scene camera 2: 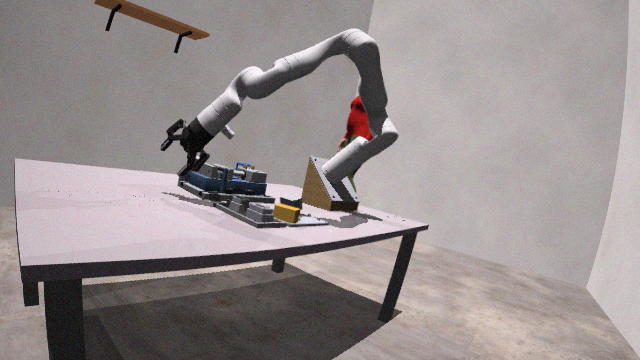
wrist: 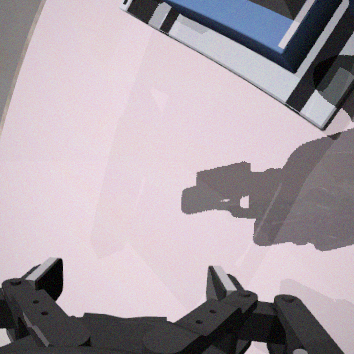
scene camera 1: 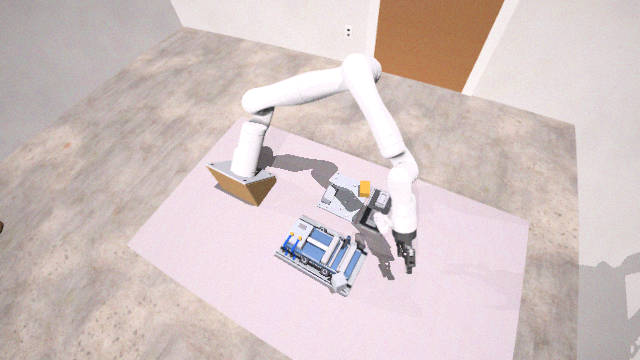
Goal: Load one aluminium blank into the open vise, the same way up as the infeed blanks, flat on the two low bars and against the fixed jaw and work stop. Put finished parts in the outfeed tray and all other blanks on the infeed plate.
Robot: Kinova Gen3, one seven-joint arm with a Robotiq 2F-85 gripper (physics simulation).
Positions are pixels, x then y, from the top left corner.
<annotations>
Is the gripper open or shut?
Open.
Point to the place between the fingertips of the gripper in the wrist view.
134, 278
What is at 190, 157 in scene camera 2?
The gripper.
</annotations>
